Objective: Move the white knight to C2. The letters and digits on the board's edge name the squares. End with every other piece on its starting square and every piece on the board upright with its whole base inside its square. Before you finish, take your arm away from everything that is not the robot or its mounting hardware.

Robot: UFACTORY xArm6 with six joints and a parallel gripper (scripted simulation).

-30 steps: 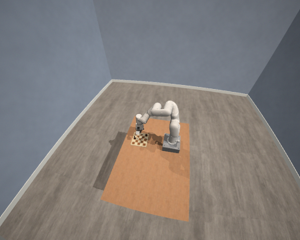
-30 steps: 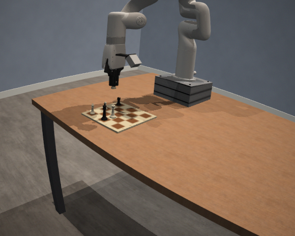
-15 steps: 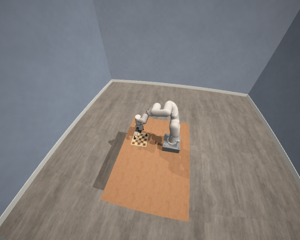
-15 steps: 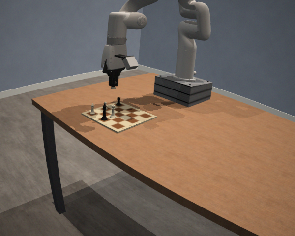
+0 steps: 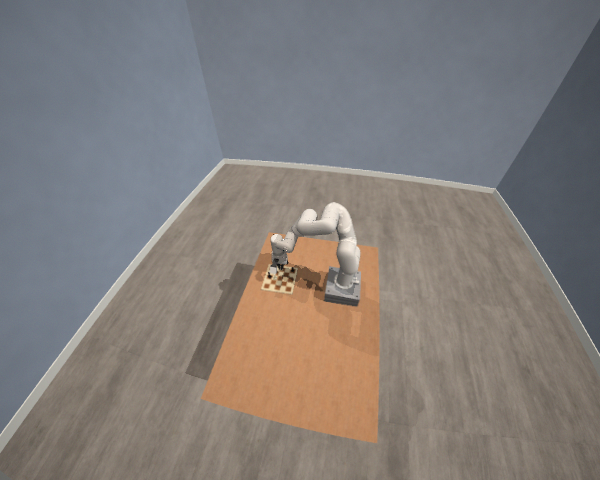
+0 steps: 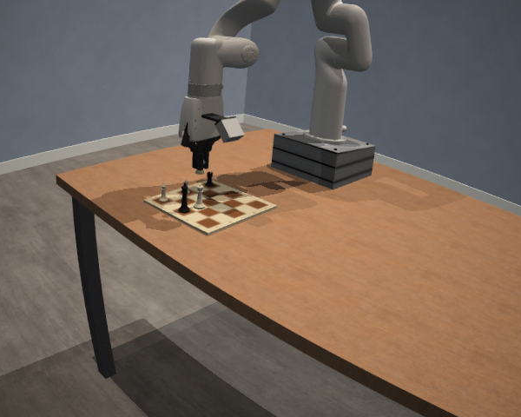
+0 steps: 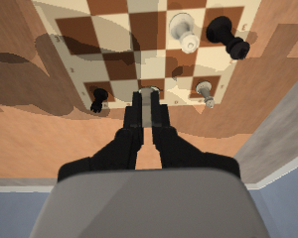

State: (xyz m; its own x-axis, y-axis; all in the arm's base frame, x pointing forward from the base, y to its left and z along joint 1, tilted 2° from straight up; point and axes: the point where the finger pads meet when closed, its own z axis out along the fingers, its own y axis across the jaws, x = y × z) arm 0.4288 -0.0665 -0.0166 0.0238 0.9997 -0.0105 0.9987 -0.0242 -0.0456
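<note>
Now: the small white piece 1 cm ahead of my hand, 4 cm to the right of it and 8 cm below it. Round my hand: black king: 8 cm ahead, 4 cm to the left, 6 cm below; chessboard: 4 cm to the left, 9 cm below; pale chess piece: 2 cm below.
</note>
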